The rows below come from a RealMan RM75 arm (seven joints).
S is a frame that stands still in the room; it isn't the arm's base.
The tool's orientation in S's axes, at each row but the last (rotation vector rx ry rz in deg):
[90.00, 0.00, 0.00]
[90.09, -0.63, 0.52]
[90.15, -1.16, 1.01]
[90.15, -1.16, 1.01]
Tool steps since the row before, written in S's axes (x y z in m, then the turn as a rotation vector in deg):
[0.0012, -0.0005, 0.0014, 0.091, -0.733, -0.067]
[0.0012, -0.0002, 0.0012, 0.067, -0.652, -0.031]
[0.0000, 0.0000, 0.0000, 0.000, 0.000, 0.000]
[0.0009, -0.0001, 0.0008, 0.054, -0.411, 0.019]
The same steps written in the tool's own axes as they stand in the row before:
[0.0012, 0.0014, 0.0005, 0.091, -0.067, 0.733]
[0.0012, 0.0012, 0.0002, 0.067, -0.031, 0.652]
[0.0000, 0.0000, 0.0000, 0.000, 0.000, 0.000]
[0.0009, 0.0008, 0.0001, 0.055, 0.019, 0.411]

